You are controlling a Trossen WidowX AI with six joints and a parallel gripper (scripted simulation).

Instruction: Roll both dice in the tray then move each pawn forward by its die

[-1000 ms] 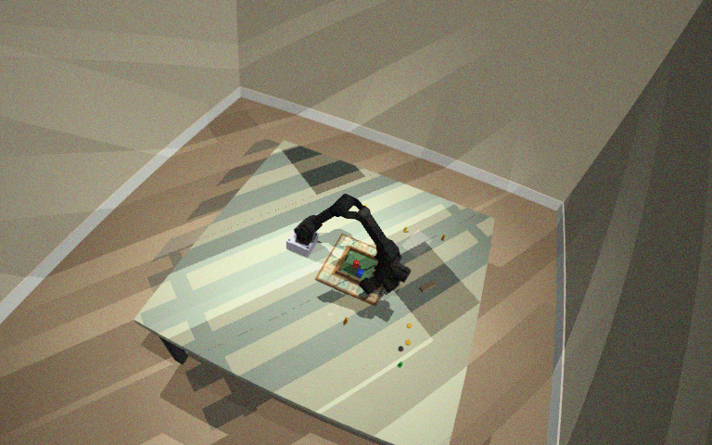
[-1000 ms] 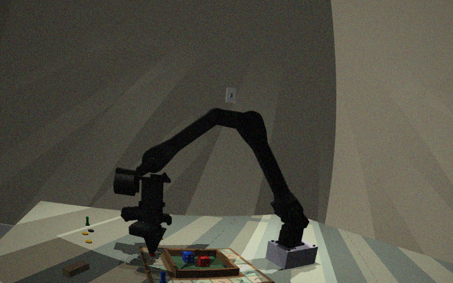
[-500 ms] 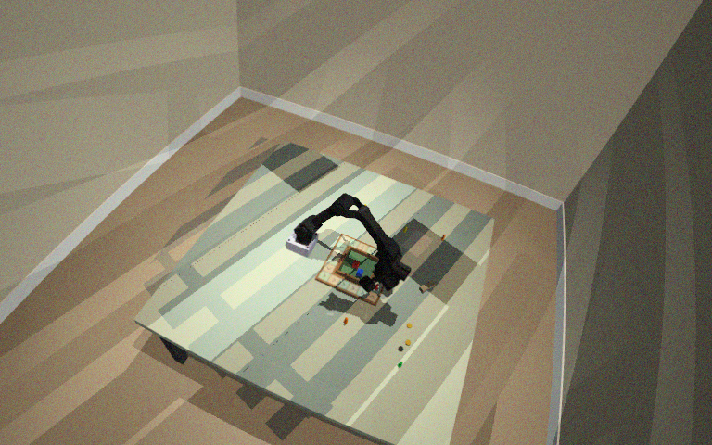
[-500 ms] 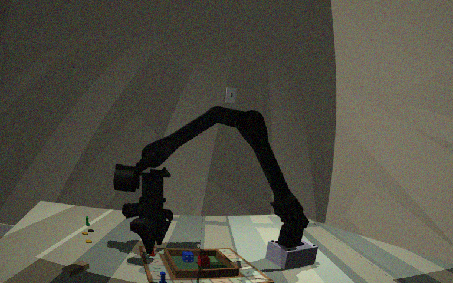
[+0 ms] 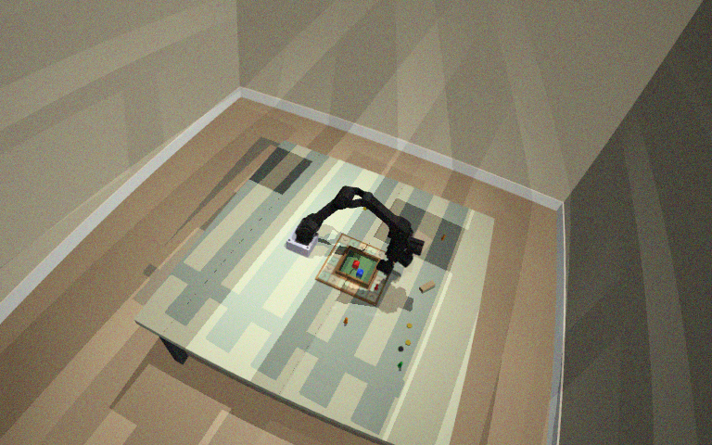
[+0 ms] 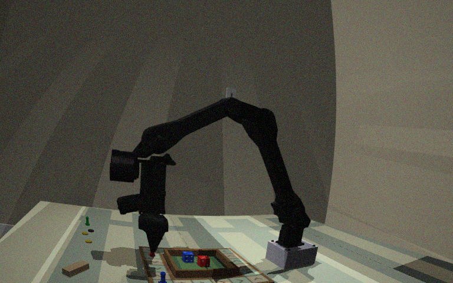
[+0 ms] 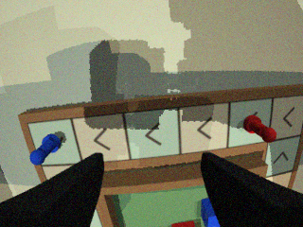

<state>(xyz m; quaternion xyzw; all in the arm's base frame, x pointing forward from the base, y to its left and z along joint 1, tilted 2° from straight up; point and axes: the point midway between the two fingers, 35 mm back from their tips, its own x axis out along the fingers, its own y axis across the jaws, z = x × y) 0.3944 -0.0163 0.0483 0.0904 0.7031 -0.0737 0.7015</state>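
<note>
Now: the blue pawn 9 cm to the left of my gripper tip and 4 cm below it. Round my gripper tip: red pawn (9 cm to the right, 4 cm below, 2 cm behind); green tray (13 cm behind, 6 cm below, 1 cm to the right); wooden block (20 cm ahead, 6 cm below, 1 cm to the left).
</note>
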